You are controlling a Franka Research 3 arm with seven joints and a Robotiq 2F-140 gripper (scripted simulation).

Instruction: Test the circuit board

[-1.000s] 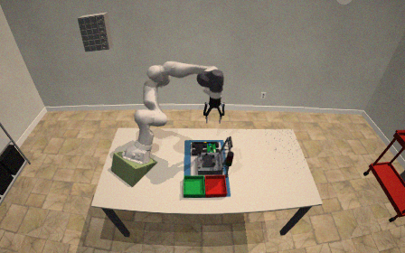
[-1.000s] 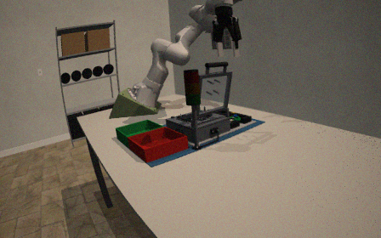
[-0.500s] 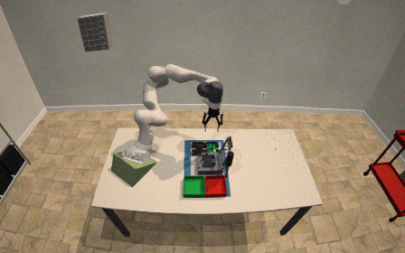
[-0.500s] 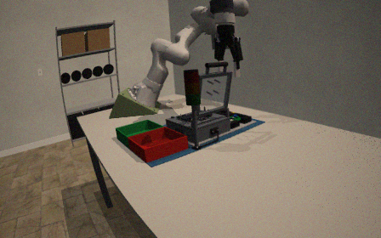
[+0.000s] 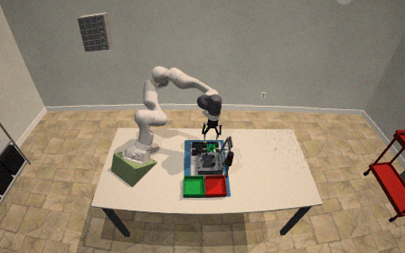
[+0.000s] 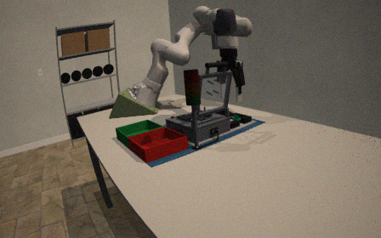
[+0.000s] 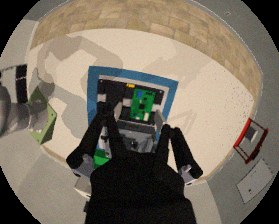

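The green circuit board is 110 mm below my hand, 10 mm to the right of it and 10 mm ahead of it. Also, from my hand: plate (170 mm to the right, 50 mm below, 30 mm behind); red bin (380 mm to the right, 110 mm below); clear lid (180 mm to the right, 90 mm ahead, 60 mm above).
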